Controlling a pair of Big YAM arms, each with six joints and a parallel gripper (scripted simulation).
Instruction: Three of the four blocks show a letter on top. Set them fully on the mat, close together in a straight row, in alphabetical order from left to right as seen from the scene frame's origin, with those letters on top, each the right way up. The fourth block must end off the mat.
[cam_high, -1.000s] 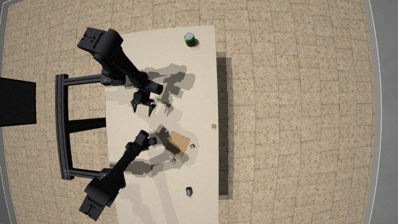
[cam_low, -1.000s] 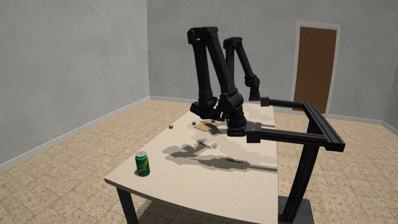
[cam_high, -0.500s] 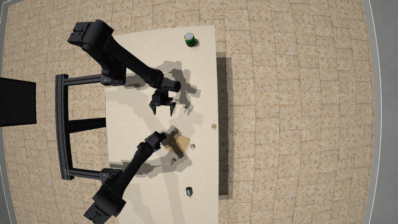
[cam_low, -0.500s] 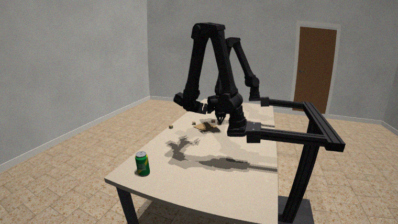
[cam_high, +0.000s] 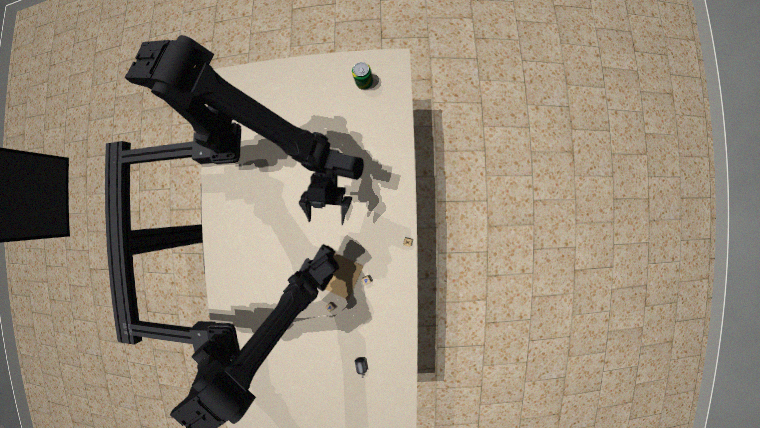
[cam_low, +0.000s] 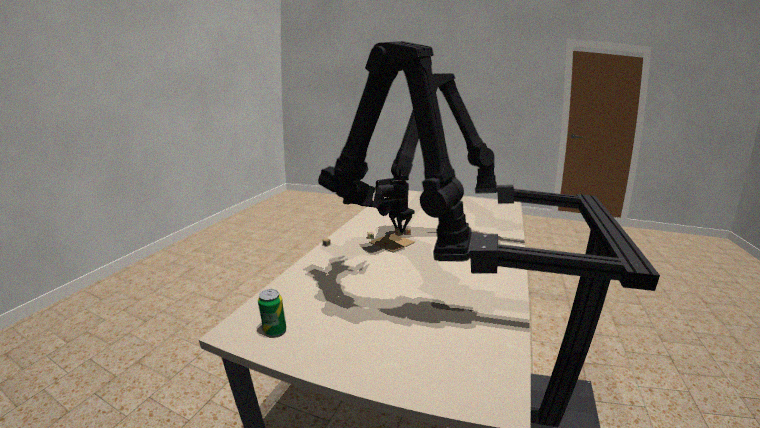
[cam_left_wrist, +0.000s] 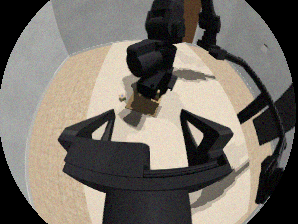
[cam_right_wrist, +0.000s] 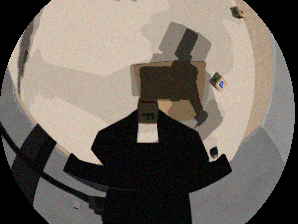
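Now: the tan mat 5 cm ahead of my right hand, 3 cm to the right of it and 7 cm below it. Also, from my right hand: small dark object: 14 cm ahead, 39 cm to the right, 6 cm below; then green can: 10 cm ahead, 69 cm to the left, 1 cm below.
Now: left hand 21 cm to the left of the tan mat and 25 cm above it. Also, from my left hand: small dark object: 10 cm ahead, 57 cm to the right, 23 cm below; then green can: 6 cm ahead, 51 cm to the left, 19 cm below.
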